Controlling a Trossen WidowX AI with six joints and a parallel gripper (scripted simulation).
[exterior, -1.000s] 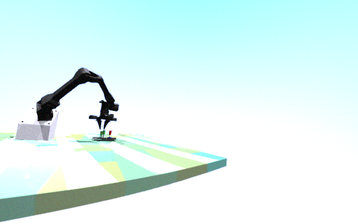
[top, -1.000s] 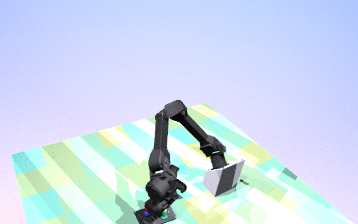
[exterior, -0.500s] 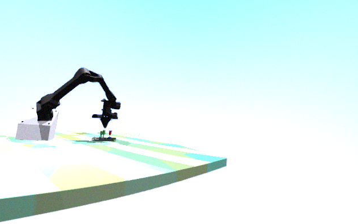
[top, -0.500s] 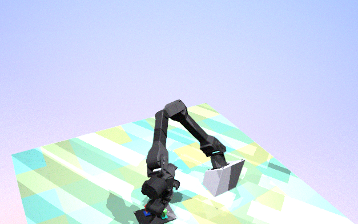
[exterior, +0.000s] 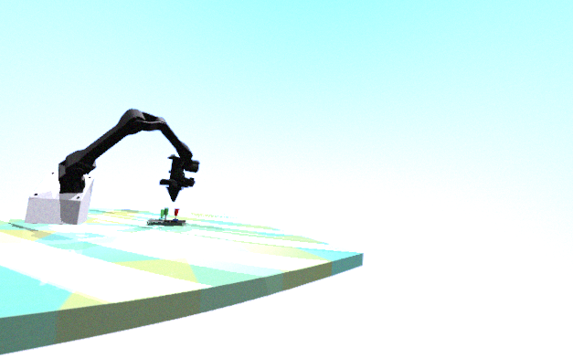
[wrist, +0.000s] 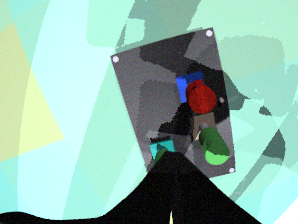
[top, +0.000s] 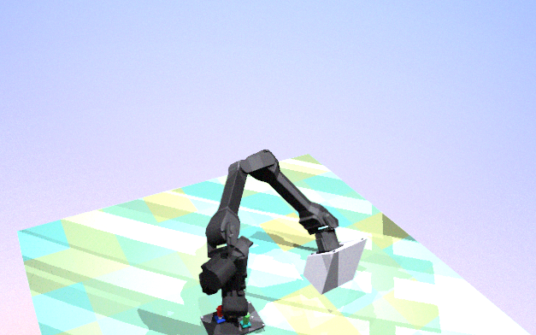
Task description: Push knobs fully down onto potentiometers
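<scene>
Right now my gripper tip is 1 cm short of the red knob, 3 cm to the left of it and 4 cm above it.
</scene>
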